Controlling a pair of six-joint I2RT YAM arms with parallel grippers.
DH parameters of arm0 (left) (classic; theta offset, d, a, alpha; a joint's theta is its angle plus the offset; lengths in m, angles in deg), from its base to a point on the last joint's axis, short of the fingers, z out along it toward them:
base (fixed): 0 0 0 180
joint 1: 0 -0.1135 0.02 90
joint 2: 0 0 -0.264 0
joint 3: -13.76 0 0.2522 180
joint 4: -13.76 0 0.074 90
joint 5: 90 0 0 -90
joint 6: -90 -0.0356 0 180
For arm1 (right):
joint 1: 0 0.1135 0.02 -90
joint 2: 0 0 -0.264 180
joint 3: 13.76 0 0.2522 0
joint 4: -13.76 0 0.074 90
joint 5: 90 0 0 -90
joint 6: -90 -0.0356 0 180
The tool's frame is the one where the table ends.
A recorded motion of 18 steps. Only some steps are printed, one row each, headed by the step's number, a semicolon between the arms.
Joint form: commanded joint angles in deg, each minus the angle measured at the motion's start. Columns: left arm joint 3, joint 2, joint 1, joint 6, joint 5, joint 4; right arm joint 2, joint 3, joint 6, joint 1, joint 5, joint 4.
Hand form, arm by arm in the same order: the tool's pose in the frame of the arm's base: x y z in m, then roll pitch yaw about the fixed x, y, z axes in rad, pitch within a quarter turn. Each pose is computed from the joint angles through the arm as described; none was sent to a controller.
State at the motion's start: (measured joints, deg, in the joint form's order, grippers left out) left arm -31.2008 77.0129 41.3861 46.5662 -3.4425 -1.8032; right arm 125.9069 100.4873 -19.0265 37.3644 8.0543 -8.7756
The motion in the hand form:
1: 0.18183 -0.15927 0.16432 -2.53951 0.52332 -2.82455; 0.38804 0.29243 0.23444 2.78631 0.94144 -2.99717
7: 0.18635 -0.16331 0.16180 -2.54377 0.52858 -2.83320; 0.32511 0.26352 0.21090 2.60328 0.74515 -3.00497
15: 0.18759 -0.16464 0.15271 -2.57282 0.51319 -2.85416; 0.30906 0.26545 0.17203 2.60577 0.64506 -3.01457
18: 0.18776 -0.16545 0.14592 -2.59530 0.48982 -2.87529; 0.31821 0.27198 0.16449 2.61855 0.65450 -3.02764
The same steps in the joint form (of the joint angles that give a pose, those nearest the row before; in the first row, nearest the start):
1: 0.79 -3.36 0.45 2.21 -0.77 -0.66; -7.06 -6.77 2.42 -0.10 -4.44 0.34
7: 0.09 -1.35 0.45 1.69 -0.78 0.66; -18.93 -27.07 -3.12 0.95 -16.48 2.70
15: 0.35 0.86 0.45 1.42 -0.51 1.45; -17.19 -32.81 -6.81 2.54 -16.76 5.79
18: 0.44 2.44 0.45 1.33 0.27 1.45; -14.29 -30.71 -7.08 2.54 -15.35 6.75

